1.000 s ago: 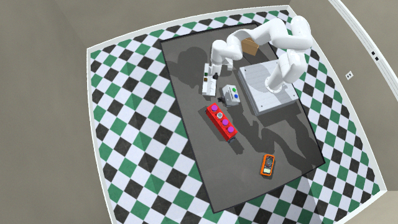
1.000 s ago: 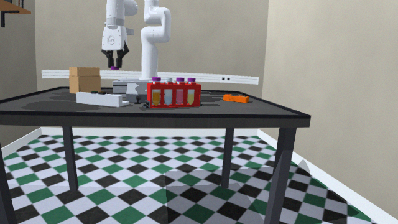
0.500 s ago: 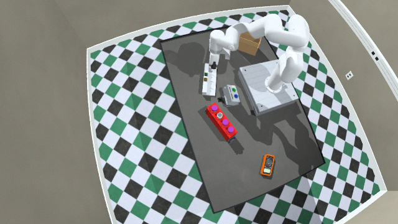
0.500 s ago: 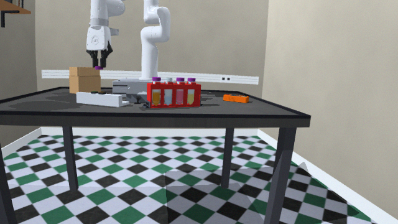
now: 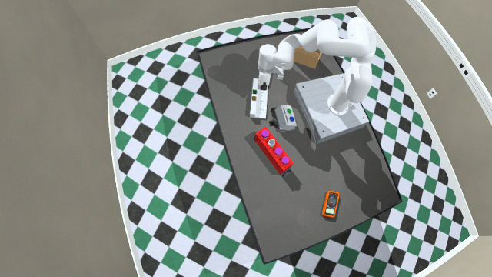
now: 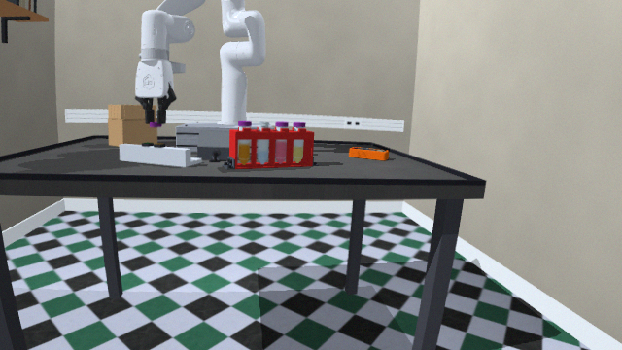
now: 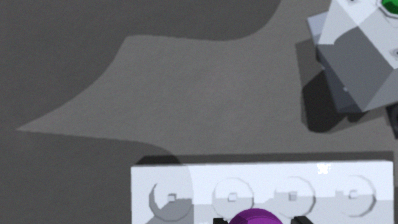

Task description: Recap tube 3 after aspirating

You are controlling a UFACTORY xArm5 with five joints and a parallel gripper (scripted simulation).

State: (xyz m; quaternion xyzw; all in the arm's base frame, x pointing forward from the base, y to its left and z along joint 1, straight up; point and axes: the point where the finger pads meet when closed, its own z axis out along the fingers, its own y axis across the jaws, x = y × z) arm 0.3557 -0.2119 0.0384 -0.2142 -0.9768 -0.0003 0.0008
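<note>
Right now my hand is 8 cm past the blue cycle key, 20 cm to the right of it and 6 cm above it. Round my hand: table edge (28 cm ahead, 20 cm to the left, 12 cm below); green ready key (8 cm behind, 16 cm to the left, 6 cm below); grey key housing (6 cm behind, 18 cm to the left, 7 cm below).
</note>
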